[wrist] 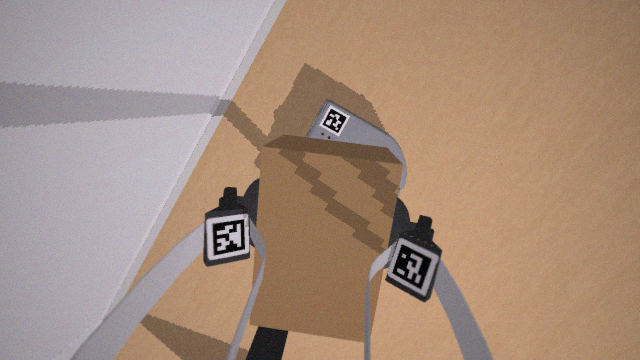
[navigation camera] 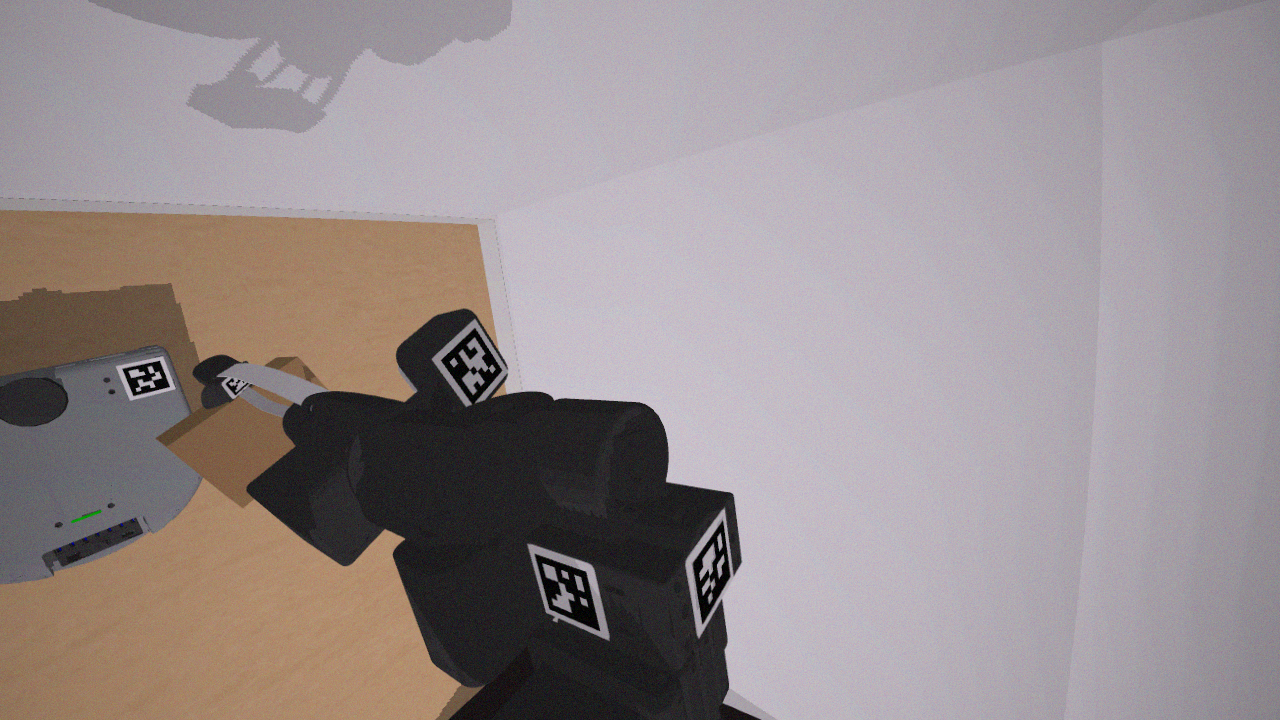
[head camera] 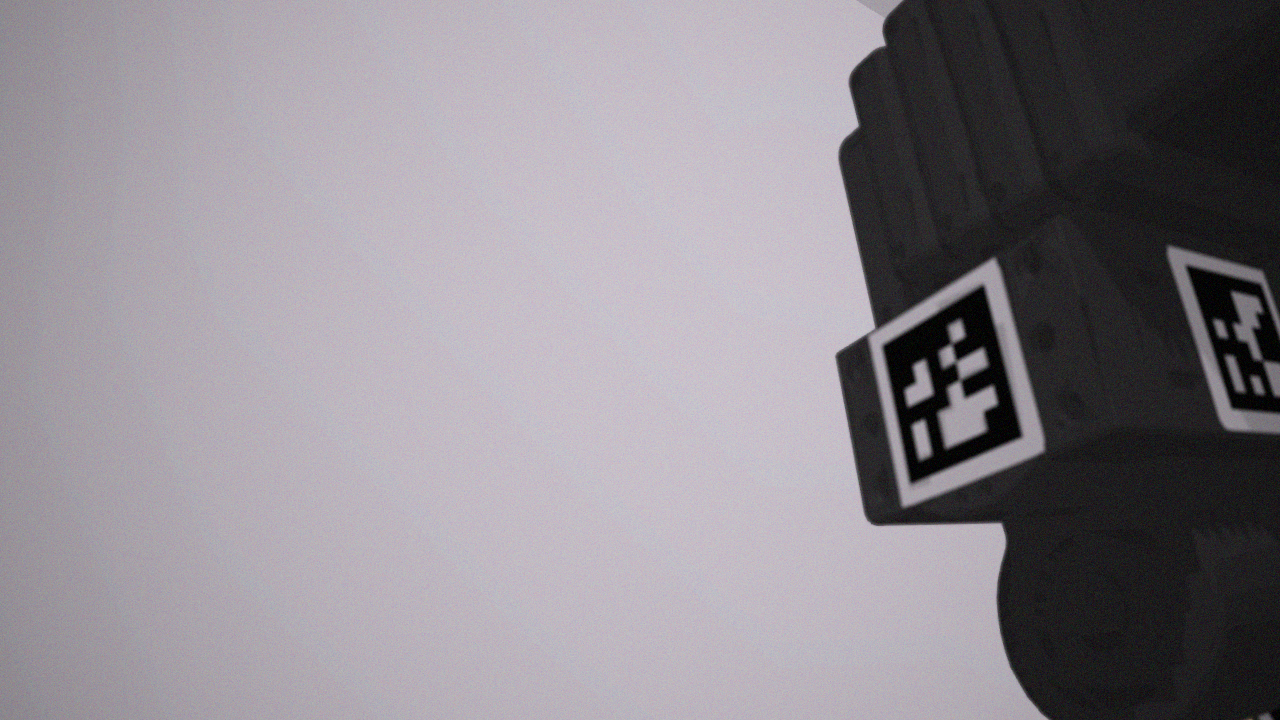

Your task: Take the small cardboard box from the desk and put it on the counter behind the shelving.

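Pixels of known places: gripper, fingertip midpoint: point(navigation camera: 258, 420); robot's base, origin of the base link: point(navigation camera: 35, 398).
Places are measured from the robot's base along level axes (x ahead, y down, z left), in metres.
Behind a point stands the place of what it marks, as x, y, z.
The small cardboard box point(navigation camera: 230, 445) @(-0.025, -0.864, -0.094) point(wrist: 320, 240) is brown and sits between the two fingers of my gripper point(wrist: 326, 208) @(-0.022, -0.818, -0.123). A fingertip pad presses on each side of it in the wrist view, so the gripper is shut on the box. The box is held above the wooden floor, beside my grey base in the navigation view. My wrist and arm partly cover it there. The desk, the counter and the shelving do not show in these views.
A white wall point(head camera: 402, 358) @(-0.408, -1.036, -0.972) point(navigation camera: 805, 358) @(-0.221, -1.006, -0.986) point(wrist: 90, 165) stands close beside the arm, and a corner of two walls shows in the navigation view. My base point(navigation camera: 98, 465) @(-0.119, -0.160, -0.036) point(wrist: 367, 131) is on the wooden floor point(navigation camera: 358, 277) @(0.124, 0.000, -0.594) point(wrist: 525, 175). Shadows fall on the wall and floor.
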